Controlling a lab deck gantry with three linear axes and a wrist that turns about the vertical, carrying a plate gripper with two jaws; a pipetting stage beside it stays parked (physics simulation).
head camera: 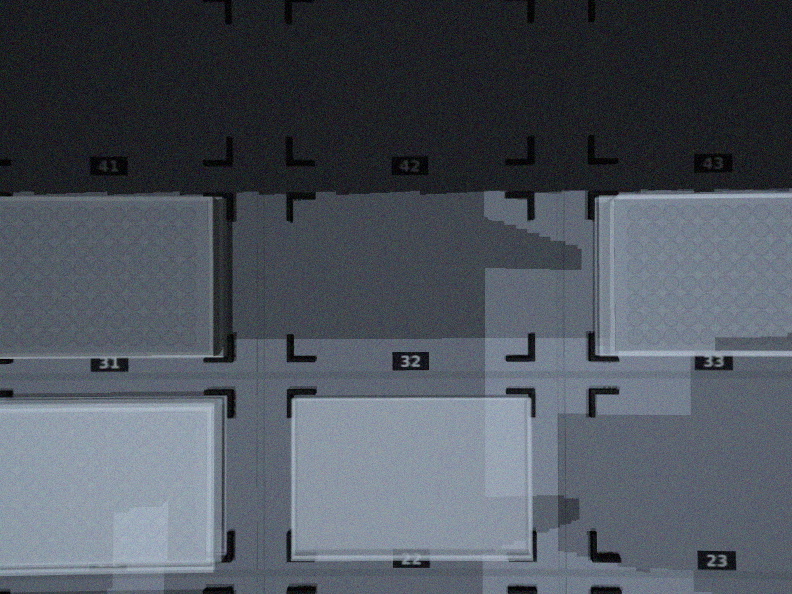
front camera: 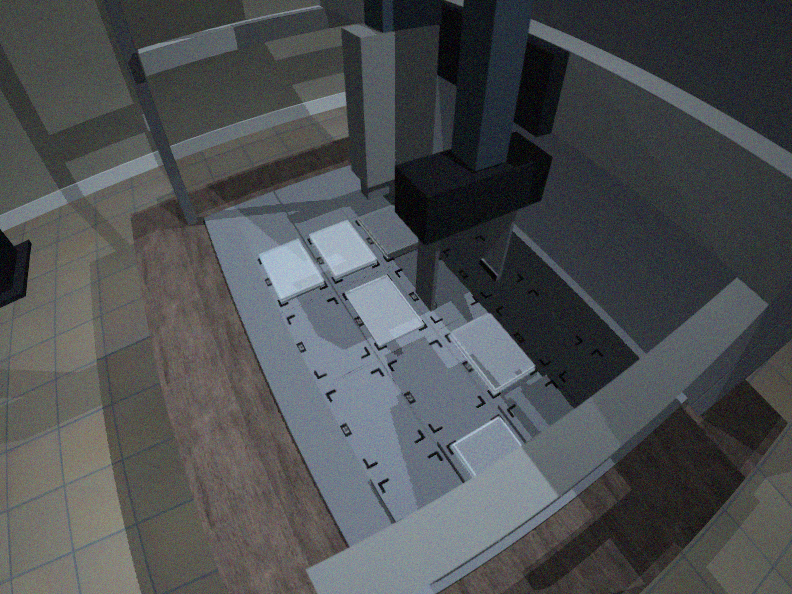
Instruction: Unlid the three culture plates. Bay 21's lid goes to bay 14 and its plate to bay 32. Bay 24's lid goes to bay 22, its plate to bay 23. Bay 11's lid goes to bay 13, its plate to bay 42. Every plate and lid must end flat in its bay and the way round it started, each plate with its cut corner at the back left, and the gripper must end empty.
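Pixels of known places: gripper, fingertip midpoint: (front camera: 459, 285); robot's base, link origin: (front camera: 260, 260).
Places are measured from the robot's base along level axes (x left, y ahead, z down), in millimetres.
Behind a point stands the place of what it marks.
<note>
In the front view, my gripper (front camera: 462, 289) @(x 200, y 350, z -159 mm) hangs raised over the middle-back of the deck, jaws apart with nothing between them. A pale covered plate (front camera: 292, 269) @(x 45, y 74, z -17 mm) sits in bay 11. Bay 21's plate (front camera: 342, 249) @(x 147, y 74, z -17 mm) (head camera: 102, 479) @(x 155, y 72, z -17 mm) looks lidded, with double edges. A flat, pale lid (front camera: 385, 311) @(x 149, y 237, z -8 mm) (head camera: 409, 473) @(x 153, y 227, z -8 mm) lies squarely in bay 22. The plate (front camera: 487, 444) @(x 150, y 521, z -29 mm) in bay 24 is partly hidden by the front beam; its lid state is unclear. Bays 32 (head camera: 383, 281) @(x 255, y 213, z 0 mm), 23 (head camera: 690, 485) @(x 144, y 379, z 0 mm) (front camera: 435, 383) @(x 150, y 391, z 0 mm) and 42 (head camera: 409, 76) @(x 367, y 228, z 0 mm) hold no plate or lid.
Other plates with visible wells stand in bay 31 (front camera: 387, 232) @(x 245, y 73, z -14 mm) (head camera: 102, 274) @(x 258, y 70, z -14 mm) and bay 33 (front camera: 491, 352) @(x 252, y 396, z -14 mm) (head camera: 703, 274) @(x 257, y 377, z -14 mm). The parked pipetting stage (front camera: 377, 108) stands behind the gripper. The pale frame beam (front camera: 486, 492) @(x -2, y 615, z -400 mm) crosses the front and hides part of the deck.
</note>
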